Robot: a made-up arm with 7 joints. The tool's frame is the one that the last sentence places. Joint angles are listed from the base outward.
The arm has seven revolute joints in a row. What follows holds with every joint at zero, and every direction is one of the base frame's.
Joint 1 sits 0.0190 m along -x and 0.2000 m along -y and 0.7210 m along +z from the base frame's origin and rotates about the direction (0.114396, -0.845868, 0.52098), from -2.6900 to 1.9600 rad.
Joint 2 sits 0.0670 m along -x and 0.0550 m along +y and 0.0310 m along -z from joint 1 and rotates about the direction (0.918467, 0.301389, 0.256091), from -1.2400 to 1.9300 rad.
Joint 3 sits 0.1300 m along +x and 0.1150 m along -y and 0.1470 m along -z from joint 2 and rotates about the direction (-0.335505, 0.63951, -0.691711), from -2.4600 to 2.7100 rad.
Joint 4 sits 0.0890 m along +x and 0.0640 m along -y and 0.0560 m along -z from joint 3 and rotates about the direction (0.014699, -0.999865, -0.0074), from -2.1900 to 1.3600 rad.
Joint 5 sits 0.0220 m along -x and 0.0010 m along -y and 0.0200 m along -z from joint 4 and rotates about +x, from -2.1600 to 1.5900 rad.
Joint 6 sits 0.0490 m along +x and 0.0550 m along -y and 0.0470 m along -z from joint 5 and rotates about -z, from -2.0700 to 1.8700 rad.
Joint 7 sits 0.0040 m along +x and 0.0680 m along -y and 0.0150 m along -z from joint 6 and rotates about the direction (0.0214, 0.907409, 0.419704), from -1.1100 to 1.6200 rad.
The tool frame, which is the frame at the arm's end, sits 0.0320 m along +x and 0.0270 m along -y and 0.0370 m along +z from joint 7; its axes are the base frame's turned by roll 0.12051, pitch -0.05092 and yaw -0.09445 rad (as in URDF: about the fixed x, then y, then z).
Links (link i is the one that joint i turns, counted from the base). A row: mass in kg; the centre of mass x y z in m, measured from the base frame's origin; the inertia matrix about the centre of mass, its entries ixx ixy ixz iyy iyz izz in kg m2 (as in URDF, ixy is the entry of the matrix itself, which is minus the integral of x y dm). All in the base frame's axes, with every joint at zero. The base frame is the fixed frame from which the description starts. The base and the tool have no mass.
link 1: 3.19; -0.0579 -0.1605 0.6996; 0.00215 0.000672 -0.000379 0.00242 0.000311 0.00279
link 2: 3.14; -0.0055 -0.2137 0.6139; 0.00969 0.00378 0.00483 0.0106 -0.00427 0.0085
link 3: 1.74; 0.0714 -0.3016 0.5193; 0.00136 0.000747 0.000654 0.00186 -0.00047 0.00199
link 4: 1.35; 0.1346 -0.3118 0.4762; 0.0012 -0.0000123 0 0.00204 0.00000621 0.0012
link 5: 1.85; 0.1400 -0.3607 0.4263; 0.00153 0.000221 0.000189 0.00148 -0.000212 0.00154
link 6: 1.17; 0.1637 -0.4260 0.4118; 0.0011 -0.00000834 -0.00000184 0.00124 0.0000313 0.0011
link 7: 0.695; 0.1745 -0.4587 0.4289; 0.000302 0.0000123 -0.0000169 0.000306 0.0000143 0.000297
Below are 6 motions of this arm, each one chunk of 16 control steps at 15 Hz.
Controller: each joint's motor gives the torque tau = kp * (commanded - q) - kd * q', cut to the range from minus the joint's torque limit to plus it. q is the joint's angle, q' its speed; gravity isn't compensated. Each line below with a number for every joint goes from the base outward.
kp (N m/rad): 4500 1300 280 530 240 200 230
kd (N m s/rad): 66 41 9.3 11 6.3 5 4.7
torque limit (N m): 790 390 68 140 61 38 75
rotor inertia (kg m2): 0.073 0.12 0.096 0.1 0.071 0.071 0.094
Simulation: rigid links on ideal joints. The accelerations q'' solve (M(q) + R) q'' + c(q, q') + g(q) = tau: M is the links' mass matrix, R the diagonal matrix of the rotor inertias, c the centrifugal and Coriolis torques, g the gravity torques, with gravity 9.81 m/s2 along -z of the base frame. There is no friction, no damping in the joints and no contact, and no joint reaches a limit. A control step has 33 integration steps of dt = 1/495 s. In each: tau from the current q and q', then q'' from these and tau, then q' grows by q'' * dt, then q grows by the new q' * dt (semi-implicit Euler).
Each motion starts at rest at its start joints. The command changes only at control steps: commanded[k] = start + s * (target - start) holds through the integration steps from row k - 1 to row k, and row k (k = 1, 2, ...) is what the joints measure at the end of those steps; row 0 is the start. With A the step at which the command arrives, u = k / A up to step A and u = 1 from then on. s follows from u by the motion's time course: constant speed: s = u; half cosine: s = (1 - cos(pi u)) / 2; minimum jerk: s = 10 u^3 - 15 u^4 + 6 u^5; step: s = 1 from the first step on.
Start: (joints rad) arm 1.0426 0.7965 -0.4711 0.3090 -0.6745 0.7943 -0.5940
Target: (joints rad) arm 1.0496 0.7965 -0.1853 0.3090 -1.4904 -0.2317 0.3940
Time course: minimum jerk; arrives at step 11
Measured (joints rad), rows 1 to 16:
1: 1.0385 0.8035 -0.4456 0.3078 -0.6768 0.7915 -0.5873
2: 1.0390 0.8037 -0.4318 0.3079 -0.7086 0.7505 -0.5448
3: 1.0396 0.8030 -0.4113 0.3081 -0.7784 0.6618 -0.4557
4: 1.0403 0.8024 -0.3754 0.3085 -0.8838 0.5288 -0.3240
5: 1.0415 0.8019 -0.3311 0.3090 -1.0140 0.3649 -0.1637
6: 1.0429 0.8019 -0.2843 0.3095 -1.1525 0.1906 0.0049
7: 1.0442 0.8023 -0.2403 0.3098 -1.2811 0.0283 0.1599
8: 1.0451 0.8030 -0.2044 0.3101 -1.3839 -0.1017 0.2820
9: 1.0457 0.8035 -0.1801 0.3103 -1.4507 -0.1862 0.3594
10: 1.0460 0.8038 -0.1685 0.3106 -1.4805 -0.2235 0.3916
11: 1.0460 0.8039 -0.1660 0.3108 -1.4848 -0.2286 0.3942
12: 1.0460 0.8040 -0.1659 0.3109 -1.4846 -0.2283 0.3938
13: 1.0460 0.8040 -0.1660 0.3109 -1.4846 -0.2283 0.3938
14: 1.0460 0.8040 -0.1660 0.3109 -1.4846 -0.2283 0.3938
15: 1.0460 0.8040 -0.1660 0.3109 -1.4846 -0.2283 0.3938
16: 1.0460 0.8040 -0.1660 0.3109 -1.4846 -0.2283 0.3938

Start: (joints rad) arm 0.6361 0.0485 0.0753 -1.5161 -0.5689 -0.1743 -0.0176
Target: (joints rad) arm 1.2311 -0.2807 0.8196 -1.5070 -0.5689 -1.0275 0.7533
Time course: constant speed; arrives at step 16
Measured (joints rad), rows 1 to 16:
1: 0.6707 0.0413 0.1222 -1.5147 -0.5668 -0.2343 0.0383
2: 0.7078 0.0206 0.1714 -1.5144 -0.5657 -0.2871 0.0855
3: 0.7450 -0.0010 0.2181 -1.5139 -0.5660 -0.3398 0.1337
4: 0.7821 -0.0213 0.2646 -1.5134 -0.5657 -0.3933 0.1819
5: 0.8193 -0.0419 0.3114 -1.5128 -0.5655 -0.4466 0.2300
6: 0.8564 -0.0626 0.3583 -1.5124 -0.5652 -0.4999 0.2782
7: 0.8935 -0.0833 0.4052 -1.5119 -0.5650 -0.5532 0.3264
8: 0.9306 -0.1041 0.4521 -1.5114 -0.5647 -0.6065 0.3745
9: 0.9678 -0.1249 0.4992 -1.5109 -0.5645 -0.6598 0.4227
10: 1.0049 -0.1457 0.5462 -1.5104 -0.5642 -0.7131 0.4709
11: 1.0421 -0.1665 0.5933 -1.5099 -0.5640 -0.7664 0.5191
12: 1.0792 -0.1874 0.6405 -1.5094 -0.5638 -0.8196 0.5672
13: 1.1164 -0.2083 0.6877 -1.5089 -0.5636 -0.8729 0.6154
14: 1.1536 -0.2293 0.7349 -1.5085 -0.5634 -0.9262 0.6636
15: 1.1907 -0.2502 0.7822 -1.5080 -0.5632 -0.9794 0.7117
16: 1.2279 -0.2712 0.8294 -1.5075 -0.5631 -1.0327 0.7599

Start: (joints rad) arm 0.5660 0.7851 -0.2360 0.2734 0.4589 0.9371 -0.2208
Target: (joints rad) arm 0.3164 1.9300 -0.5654 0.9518 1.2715 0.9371 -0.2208
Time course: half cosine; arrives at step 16
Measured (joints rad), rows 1 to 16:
1: 0.5602 0.7978 -0.2114 0.2752 0.4645 0.9366 -0.2206
2: 0.5531 0.8283 -0.2101 0.2940 0.4863 0.9370 -0.2207
3: 0.5423 0.8814 -0.2296 0.3260 0.5262 0.9368 -0.2206
4: 0.5272 0.9520 -0.2497 0.3677 0.5772 0.9371 -0.2207
5: 0.5088 1.0370 -0.2726 0.4187 0.6381 0.9372 -0.2207
6: 0.4879 1.1343 -0.3003 0.4772 0.7077 0.9373 -0.2207
7: 0.4651 1.2398 -0.3315 0.5410 0.7832 0.9374 -0.2208
8: 0.4414 1.3494 -0.3646 0.6075 0.8618 0.9375 -0.2208
9: 0.4175 1.4591 -0.3987 0.6744 0.9406 0.9376 -0.2208
10: 0.3944 1.5648 -0.4322 0.7389 1.0167 0.9377 -0.2209
11: 0.3729 1.6624 -0.4637 0.7985 1.0870 0.9377 -0.2209
12: 0.3539 1.7482 -0.4916 0.8509 1.1487 0.9378 -0.2209
13: 0.3383 1.8189 -0.5146 0.8939 1.1993 0.9379 -0.2210
14: 0.3265 1.8716 -0.5315 0.9258 1.2367 0.9380 -0.2210
15: 0.3192 1.9044 -0.5415 0.9454 1.2593 0.9382 -0.2210
16: 0.3166 1.9159 -0.5442 0.9519 1.2664 0.9384 -0.2211

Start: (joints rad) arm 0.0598 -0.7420 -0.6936 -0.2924 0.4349 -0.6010 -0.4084
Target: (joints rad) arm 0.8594 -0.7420 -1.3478 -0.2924 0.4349 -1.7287 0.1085
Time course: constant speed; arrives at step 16
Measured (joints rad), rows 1 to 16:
1: 0.1086 -0.7273 -0.7281 -0.2922 0.4427 -0.6745 -0.3714
2: 0.1592 -0.7248 -0.7826 -0.2898 0.4445 -0.7483 -0.3391
3: 0.2089 -0.7268 -0.8209 -0.2907 0.4423 -0.8177 -0.3070
4: 0.2587 -0.7276 -0.8592 -0.2912 0.4420 -0.8878 -0.2747
5: 0.3086 -0.7281 -0.9006 -0.2911 0.4419 -0.9585 -0.2423
6: 0.3585 -0.7287 -0.9417 -0.2912 0.4416 -1.0291 -0.2100
7: 0.4084 -0.7293 -0.9826 -0.2914 0.4414 -1.0996 -0.1777
8: 0.4583 -0.7300 -1.0239 -0.2914 0.4411 -1.1703 -0.1453
9: 0.5082 -0.7306 -1.0654 -0.2914 0.4410 -1.2409 -0.1130
10: 0.5581 -0.7312 -1.1070 -0.2914 0.4408 -1.3116 -0.0807
11: 0.6080 -0.7318 -1.1488 -0.2913 0.4407 -1.3823 -0.0483
12: 0.6580 -0.7324 -1.1907 -0.2913 0.4406 -1.4530 -0.0160
13: 0.7079 -0.7330 -1.2327 -0.2912 0.4406 -1.5237 0.0163
14: 0.7579 -0.7336 -1.2749 -0.2911 0.4406 -1.5944 0.0487
15: 0.8078 -0.7341 -1.3171 -0.2910 0.4406 -1.6651 0.0810
16: 0.8578 -0.7346 -1.3594 -0.2908 0.4406 -1.7357 0.1133

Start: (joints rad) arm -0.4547 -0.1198 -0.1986 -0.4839 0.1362 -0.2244 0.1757
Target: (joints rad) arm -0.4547 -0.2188 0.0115 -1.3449 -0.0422 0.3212 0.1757
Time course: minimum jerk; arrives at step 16
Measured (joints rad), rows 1 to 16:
1: -0.4543 -0.1053 -0.2022 -0.4839 0.1440 -0.2262 0.1765
2: -0.4541 -0.1032 -0.2038 -0.4957 0.1437 -0.2194 0.1766
3: -0.4545 -0.1086 -0.1947 -0.5246 0.1353 -0.2001 0.1764
4: -0.4547 -0.1140 -0.1824 -0.5723 0.1256 -0.1696 0.1764
5: -0.4548 -0.1214 -0.1670 -0.6385 0.1118 -0.1275 0.1764
6: -0.4549 -0.1310 -0.1473 -0.7208 0.0943 -0.0751 0.1764
7: -0.4549 -0.1420 -0.1247 -0.8146 0.0742 -0.0154 0.1764
8: -0.4548 -0.1536 -0.1010 -0.9144 0.0527 0.0480 0.1764
9: -0.4546 -0.1652 -0.0774 -1.0140 0.0310 0.1112 0.1763
10: -0.4544 -0.1760 -0.0554 -1.1072 0.0106 0.1703 0.1763
11: -0.4542 -0.1853 -0.0363 -1.1887 -0.0073 0.2217 0.1763
12: -0.4541 -0.1926 -0.0210 -1.2539 -0.0218 0.2628 0.1763
13: -0.4539 -0.1977 -0.0101 -1.3003 -0.0321 0.2919 0.1763
14: -0.4538 -0.2006 -0.0036 -1.3278 -0.0383 0.3089 0.1763
15: -0.4538 -0.2016 -0.0010 -1.3391 -0.0410 0.3158 0.1763
16: -0.4537 -0.2016 -0.0009 -1.3406 -0.0414 0.3165 0.1763

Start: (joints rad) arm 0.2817 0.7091 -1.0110 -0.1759 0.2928 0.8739 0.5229
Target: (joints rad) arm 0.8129 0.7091 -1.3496 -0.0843 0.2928 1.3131 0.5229
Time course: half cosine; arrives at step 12
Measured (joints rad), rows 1 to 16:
1: 0.2880 0.7100 -0.9878 -0.1790 0.2925 0.8830 0.5228
2: 0.3150 0.7095 -0.9985 -0.1734 0.2914 0.9052 0.5228
3: 0.3579 0.7108 -1.0338 -0.1640 0.2928 0.9393 0.5231
4: 0.4131 0.7114 -1.0717 -0.1538 0.2933 0.9850 0.5231
5: 0.4772 0.7119 -1.1140 -0.1424 0.2938 1.0382 0.5231
6: 0.5459 0.7126 -1.1597 -0.1303 0.2946 1.0953 0.5231
7: 0.6146 0.7131 -1.2050 -0.1186 0.2953 1.1525 0.5231
8: 0.6785 0.7135 -1.2468 -0.1081 0.2960 1.2058 0.5231
9: 0.7333 0.7136 -1.2823 -0.0993 0.2964 1.2517 0.5230
10: 0.7752 0.7136 -1.3091 -0.0930 0.2965 1.2868 0.5229
11: 0.8015 0.7133 -1.3251 -0.0895 0.2964 1.3089 0.5227
12: 0.8102 0.7128 -1.3292 -0.0892 0.2959 1.3163 0.5226
13: 0.8100 0.7124 -1.3269 -0.0899 0.2954 1.3162 0.5225
14: 0.8100 0.7123 -1.3261 -0.0900 0.2953 1.3162 0.5225
15: 0.8101 0.7123 -1.3265 -0.0899 0.2954 1.3162 0.5225
16: 0.8101 0.7123 -1.3265 -0.0899 0.2954 1.3162 0.5225

